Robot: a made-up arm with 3 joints.
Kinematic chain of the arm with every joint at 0, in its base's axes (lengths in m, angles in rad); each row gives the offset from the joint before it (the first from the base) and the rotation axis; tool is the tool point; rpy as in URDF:
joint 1: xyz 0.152 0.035 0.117 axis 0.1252 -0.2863 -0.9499
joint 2: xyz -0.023 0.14 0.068 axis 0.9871 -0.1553 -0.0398
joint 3: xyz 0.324 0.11 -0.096 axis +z
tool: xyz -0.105 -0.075 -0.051 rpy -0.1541 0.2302 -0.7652
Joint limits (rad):
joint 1: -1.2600..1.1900
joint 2: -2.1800..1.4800
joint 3: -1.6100..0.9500
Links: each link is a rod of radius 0.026 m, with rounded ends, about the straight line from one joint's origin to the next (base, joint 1, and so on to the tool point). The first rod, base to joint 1, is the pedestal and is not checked.
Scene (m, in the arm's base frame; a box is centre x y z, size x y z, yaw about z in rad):
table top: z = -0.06
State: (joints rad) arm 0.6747 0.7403 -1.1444
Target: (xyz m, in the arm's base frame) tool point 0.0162 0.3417 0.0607
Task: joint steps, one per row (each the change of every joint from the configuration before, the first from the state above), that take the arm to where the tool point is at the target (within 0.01 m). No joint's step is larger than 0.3 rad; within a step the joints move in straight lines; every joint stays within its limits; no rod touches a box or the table.
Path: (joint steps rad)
1: -0.2793 -0.0475 0.1011
2: -0.2793 -0.0476 0.1010
3: -0.2793 -0.0475 0.1011
4: -0.2793 -0.0475 0.1010
5: -0.2793 -0.0475 0.1011
6: -0.2793 -0.0476 0.1010

